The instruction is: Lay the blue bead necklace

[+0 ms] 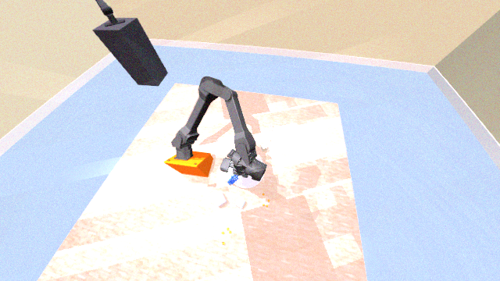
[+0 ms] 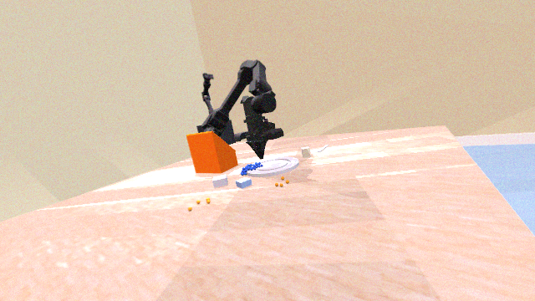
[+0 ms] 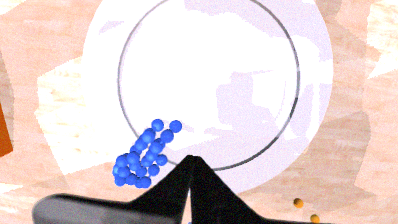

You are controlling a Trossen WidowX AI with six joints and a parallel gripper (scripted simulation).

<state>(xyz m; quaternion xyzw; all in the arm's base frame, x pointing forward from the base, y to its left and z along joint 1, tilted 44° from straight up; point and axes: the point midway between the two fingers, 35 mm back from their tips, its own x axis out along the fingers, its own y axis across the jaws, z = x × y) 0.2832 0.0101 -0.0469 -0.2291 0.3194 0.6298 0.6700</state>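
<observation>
Now: gripper tip 40 mm to the right of the round white bead board, 40 mm above it and 10 mm short of it. Round my gripper tip: white block: 130 mm to the right, 90 mm behind, 30 mm below; light blue cube: 130 mm to the right, 40 mm below, 10 mm ahead; beige cube: 180 mm to the left, 100 mm ahead, 30 mm below.
</observation>
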